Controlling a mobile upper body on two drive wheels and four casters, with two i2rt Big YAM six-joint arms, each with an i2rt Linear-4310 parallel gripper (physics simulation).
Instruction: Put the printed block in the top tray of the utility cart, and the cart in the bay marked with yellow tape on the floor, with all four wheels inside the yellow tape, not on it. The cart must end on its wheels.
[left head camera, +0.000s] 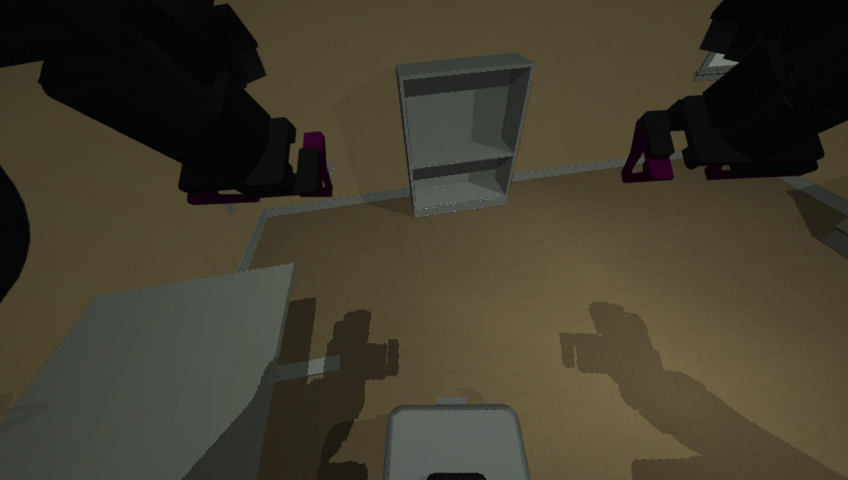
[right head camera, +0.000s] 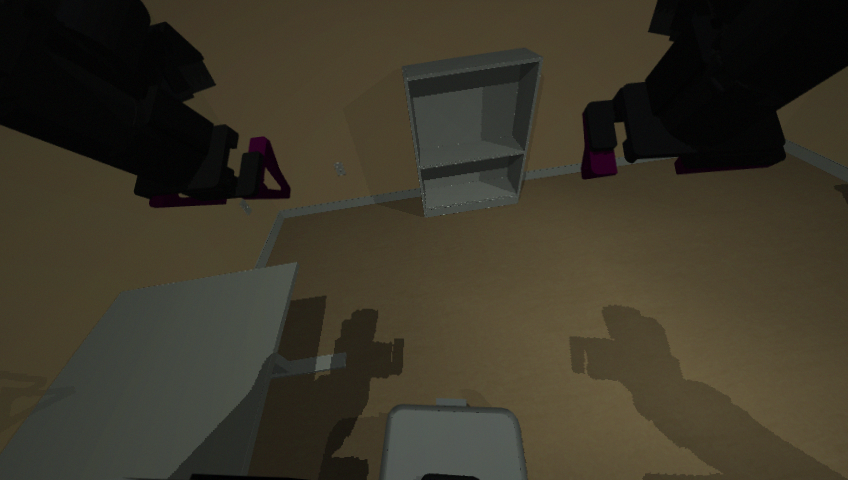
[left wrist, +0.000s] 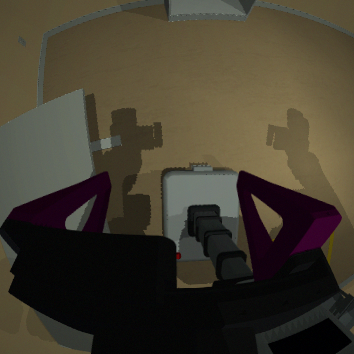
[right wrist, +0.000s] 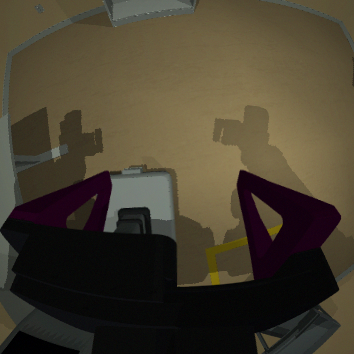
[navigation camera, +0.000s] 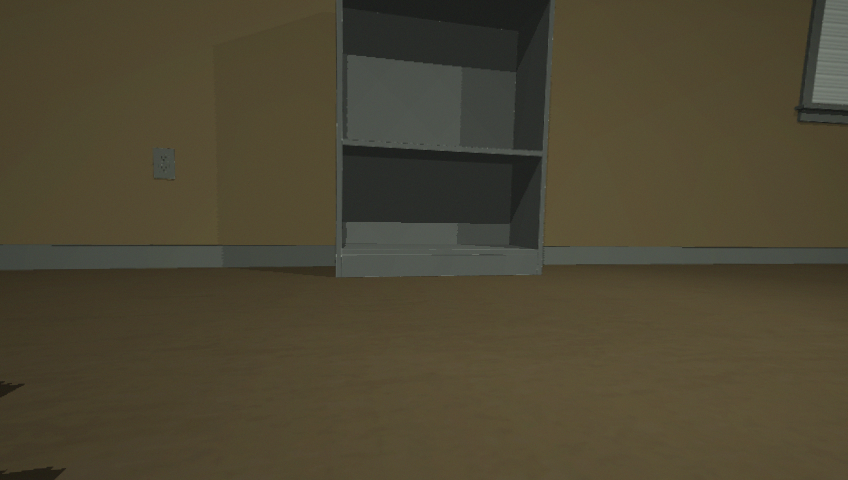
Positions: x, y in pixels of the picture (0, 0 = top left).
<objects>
My left gripper (left head camera: 294, 194): 0.37 m from the lens. My right gripper (left head camera: 664, 176) is 0.43 m from the lens. A window (left head camera: 714, 66): 3.34 m from the lens. A grey bookcase (left head camera: 442, 102) is 2.07 m from the lens. A table (left head camera: 178, 374): 1.10 m from the lens. The marked spots on the grey bookcase and the window are 2.23 m apart.
</objects>
